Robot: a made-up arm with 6 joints.
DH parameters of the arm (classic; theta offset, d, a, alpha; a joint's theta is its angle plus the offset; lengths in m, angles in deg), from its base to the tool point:
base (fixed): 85.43 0 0.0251 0
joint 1: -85.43 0.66 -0.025 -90
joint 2: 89.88 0 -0.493 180
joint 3: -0.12 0.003 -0.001 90
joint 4: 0 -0.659 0.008 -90
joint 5: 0 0.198 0.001 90
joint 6: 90 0.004 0.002 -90
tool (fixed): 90 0.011 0 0
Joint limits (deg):
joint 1: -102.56..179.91
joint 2: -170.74..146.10
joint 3: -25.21..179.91
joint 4: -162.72..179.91
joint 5: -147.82..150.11
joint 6: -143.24..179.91
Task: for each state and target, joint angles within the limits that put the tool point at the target. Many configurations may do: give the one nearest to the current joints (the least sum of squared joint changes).
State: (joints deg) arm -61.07 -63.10 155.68 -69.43 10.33 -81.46
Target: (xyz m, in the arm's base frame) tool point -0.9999 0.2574 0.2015
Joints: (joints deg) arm -17.94 -90.04 148.23 -63.47 10.46 -81.38
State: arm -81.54 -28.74 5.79 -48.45 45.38 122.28
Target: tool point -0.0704 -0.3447 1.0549
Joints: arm -84.82 -36.13 -22.98 -52.59 44.92 122.02
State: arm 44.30 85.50 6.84 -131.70 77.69 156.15
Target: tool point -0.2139 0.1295 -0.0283
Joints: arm 17.58 126.46 -9.63 -146.37 77.19 158.44
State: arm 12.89 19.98 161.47 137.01 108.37 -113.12
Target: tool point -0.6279 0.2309 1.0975
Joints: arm -5.60 7.03 178.87 137.51 108.36 -112.82
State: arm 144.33 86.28 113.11 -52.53 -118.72 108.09
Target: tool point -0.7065 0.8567 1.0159
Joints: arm 136.17 76.35 110.04 -54.28 -119.85 105.68
